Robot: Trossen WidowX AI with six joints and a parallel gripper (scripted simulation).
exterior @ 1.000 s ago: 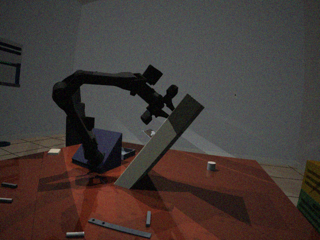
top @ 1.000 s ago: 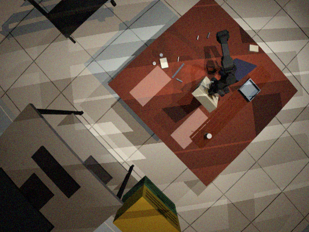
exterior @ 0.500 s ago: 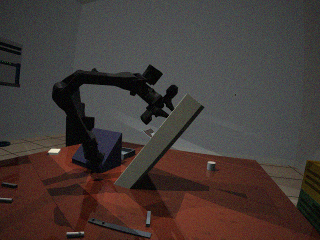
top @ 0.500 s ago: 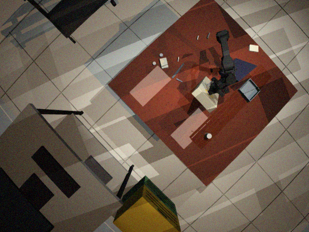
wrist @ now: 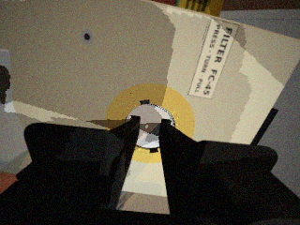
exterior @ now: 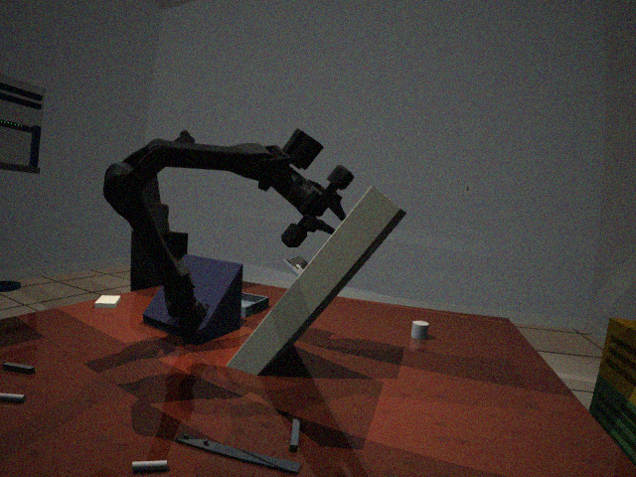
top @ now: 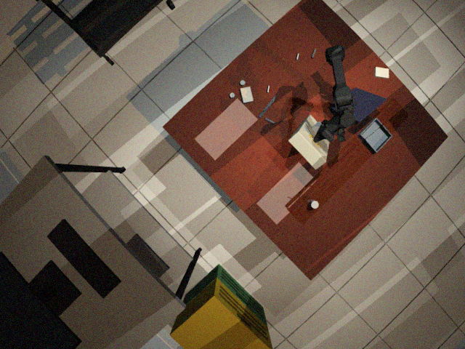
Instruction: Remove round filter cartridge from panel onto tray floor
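My gripper tip is 10 mm short of the round white filter cartridge and 10 mm above it. The rest, counted from my gripper tip: grey-blue tray 420 mm behind, 270 mm to the left, 270 mm below.
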